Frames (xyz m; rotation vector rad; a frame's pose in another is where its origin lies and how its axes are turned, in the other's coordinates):
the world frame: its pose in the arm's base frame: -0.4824 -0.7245 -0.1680 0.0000 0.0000 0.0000
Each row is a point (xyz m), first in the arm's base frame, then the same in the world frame.
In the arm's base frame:
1: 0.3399 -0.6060 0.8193
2: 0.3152 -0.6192 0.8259
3: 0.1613 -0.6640 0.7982
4: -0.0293 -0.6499 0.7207
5: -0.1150 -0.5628 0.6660
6: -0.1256 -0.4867 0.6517
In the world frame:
1: 0.8223 0.1185 0.9873
2: 0.7976 0.1053 0.9939
3: 0.6437 0.0605 0.9662
4: 0.4531 0.0746 0.8887
5: 0.3674 0.1617 0.8340
6: 0.3568 0.2378 0.8197

